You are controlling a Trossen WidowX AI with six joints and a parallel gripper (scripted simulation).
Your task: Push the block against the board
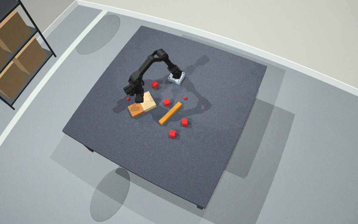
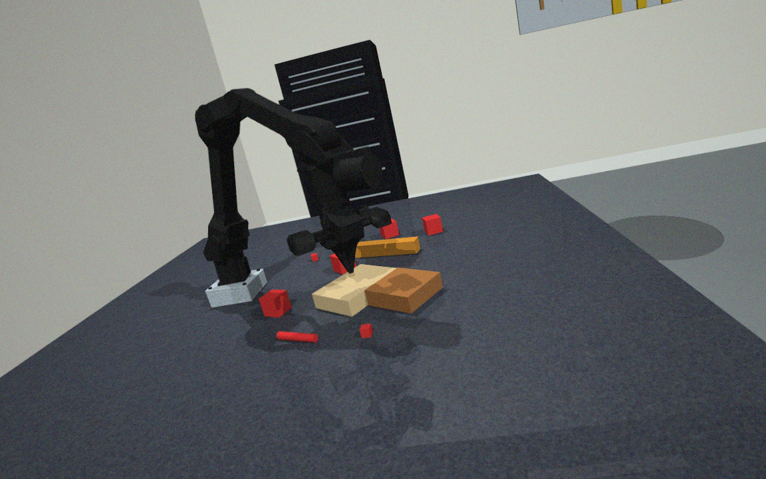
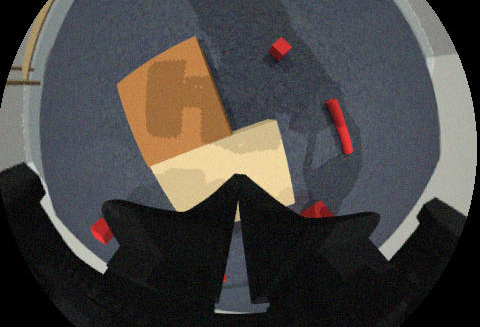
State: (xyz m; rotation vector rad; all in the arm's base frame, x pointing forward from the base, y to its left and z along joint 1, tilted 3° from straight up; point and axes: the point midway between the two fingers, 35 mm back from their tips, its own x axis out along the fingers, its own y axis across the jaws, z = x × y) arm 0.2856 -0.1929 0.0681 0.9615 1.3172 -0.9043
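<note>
Right now my gripper tip is 30 mm to the right of the tan block and 50 mm above it. Also, from my gripper tip: red rod: 110 mm behind, 100 mm to the right, 60 mm below; orange board: 50 mm ahead, 250 mm to the left, 50 mm below; brown square block: 90 mm ahead, 20 mm to the right, 50 mm below.
</note>
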